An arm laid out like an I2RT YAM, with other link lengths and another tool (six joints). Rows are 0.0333 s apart.
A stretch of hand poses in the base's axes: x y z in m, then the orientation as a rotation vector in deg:
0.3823 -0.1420 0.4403 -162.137 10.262 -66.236
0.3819 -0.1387 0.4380 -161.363 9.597 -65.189
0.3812 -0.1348 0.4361 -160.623 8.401 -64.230
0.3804 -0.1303 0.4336 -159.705 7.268 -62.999
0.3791 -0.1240 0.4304 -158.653 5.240 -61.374
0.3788 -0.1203 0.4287 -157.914 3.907 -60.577
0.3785 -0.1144 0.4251 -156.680 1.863 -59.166
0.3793 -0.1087 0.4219 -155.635 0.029 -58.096
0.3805 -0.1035 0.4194 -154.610 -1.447 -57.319
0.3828 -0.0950 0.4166 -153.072 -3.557 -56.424
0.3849 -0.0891 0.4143 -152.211 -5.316 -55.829
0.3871 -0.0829 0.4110 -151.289 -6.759 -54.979
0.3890 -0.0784 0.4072 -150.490 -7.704 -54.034
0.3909 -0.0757 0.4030 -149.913 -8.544 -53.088
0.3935 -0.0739 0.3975 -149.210 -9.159 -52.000
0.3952 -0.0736 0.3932 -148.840 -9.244 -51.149
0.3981 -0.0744 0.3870 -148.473 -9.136 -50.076
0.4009 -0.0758 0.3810 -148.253 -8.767 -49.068
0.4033 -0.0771 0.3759 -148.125 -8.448 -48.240
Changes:
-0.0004 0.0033 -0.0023 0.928 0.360 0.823
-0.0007 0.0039 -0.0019 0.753 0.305 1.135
-0.0008 0.0045 -0.0025 1.006 0.424 1.200
-0.0013 0.0063 -0.0032 1.054 0.589 1.883
-0.0003 0.0037 -0.0017 0.625 0.214 1.209
-0.0003 0.0059 -0.0036 1.082 0.425 1.929
0.0008 0.0057 -0.0032 0.827 0.279 1.686
0.0012 0.0052 -0.0025 0.785 0.130 1.403
0.0023 0.0085 -0.0028 1.096 0.031 1.997
0.0021 0.0059 -0.0023 0.472 0.019 1.513
0.0022 0.0062 -0.0033 0.659 0.209 1.390
0.0019 0.0045 -0.0038 0.695 0.356 1.060
0.0019 0.0027 -0.0042 0.516 0.416 0.928
0.0026 0.0018 -0.0055 0.717 0.520 0.858
0.0017 0.0003 -0.0043 0.503 0.496 0.362
0.0029 -0.0008 -0.0062 0.599 0.678 0.287
0.0028 -0.0014 -0.0060 0.517 0.701 0.058
0.0024 -0.0013 -0.0051 0.377 0.590 0.020

